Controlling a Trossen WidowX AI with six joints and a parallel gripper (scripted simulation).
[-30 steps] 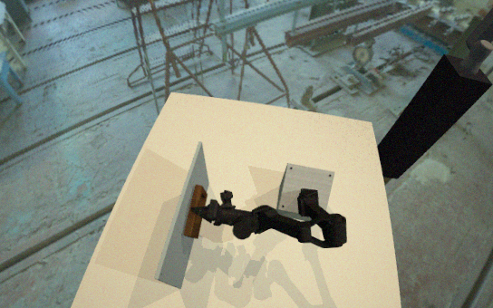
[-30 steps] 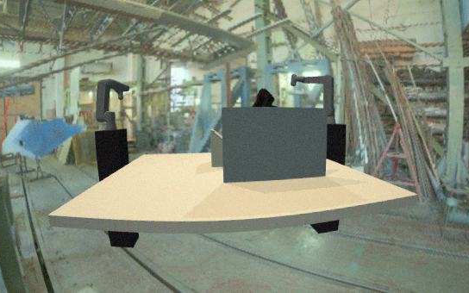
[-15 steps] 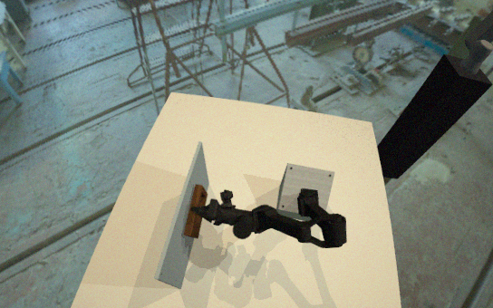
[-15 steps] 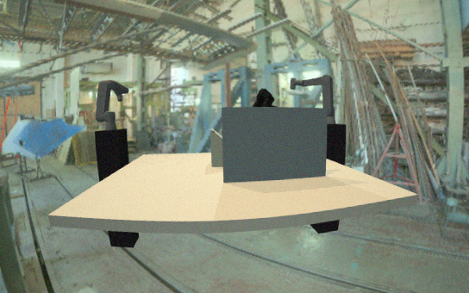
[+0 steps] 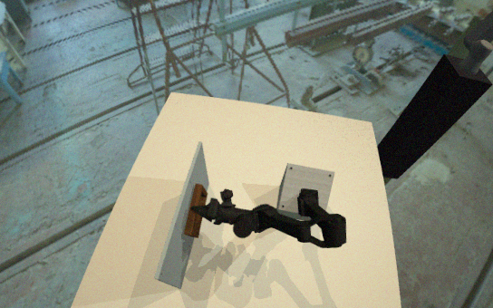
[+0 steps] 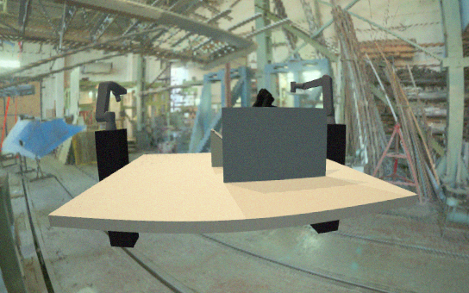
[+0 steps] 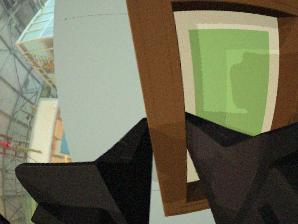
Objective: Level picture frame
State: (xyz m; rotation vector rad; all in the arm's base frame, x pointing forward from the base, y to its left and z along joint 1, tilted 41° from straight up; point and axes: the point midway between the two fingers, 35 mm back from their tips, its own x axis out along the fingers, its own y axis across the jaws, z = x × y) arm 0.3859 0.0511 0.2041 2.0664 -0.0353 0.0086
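Now: the brown wooden picture frame 1 cm to the right of my gripper tip and 5 cm below it. Also, from my gripper tip: grey wall panel (1 cm ahead, 1 cm to the left, 8 cm below).
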